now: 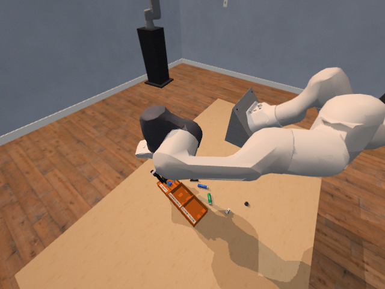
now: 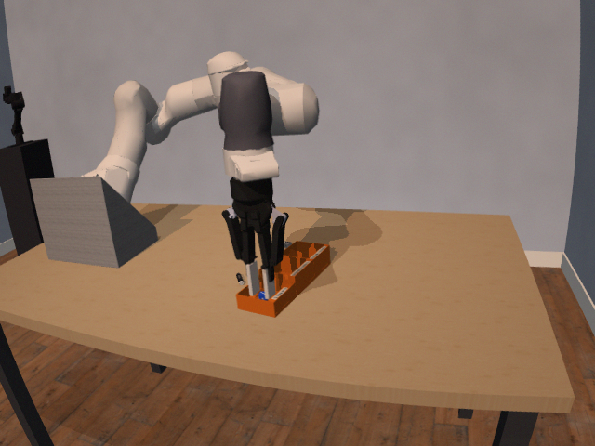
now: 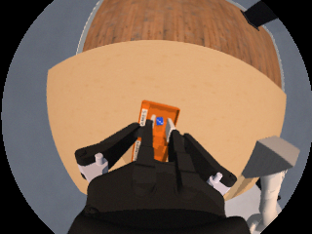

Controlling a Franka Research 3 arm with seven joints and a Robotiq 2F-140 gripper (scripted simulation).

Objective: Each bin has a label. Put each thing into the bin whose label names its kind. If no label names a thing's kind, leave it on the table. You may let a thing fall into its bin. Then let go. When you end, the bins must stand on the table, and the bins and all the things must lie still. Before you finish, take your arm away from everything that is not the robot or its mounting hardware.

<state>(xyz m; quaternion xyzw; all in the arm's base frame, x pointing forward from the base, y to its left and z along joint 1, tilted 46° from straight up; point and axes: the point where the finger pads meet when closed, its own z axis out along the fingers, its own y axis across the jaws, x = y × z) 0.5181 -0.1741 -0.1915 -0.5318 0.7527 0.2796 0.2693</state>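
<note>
The blue cube is 4 cm below my hand. From my hand the other things lie so: black cylinder: 9 cm to the left, 8 cm behind, 5 cm below; then green battery: 20 cm to the left, 4 cm below, 3 cm behind; then blue cylinder: 14 cm to the left, 7 cm behind, 4 cm below.
</note>
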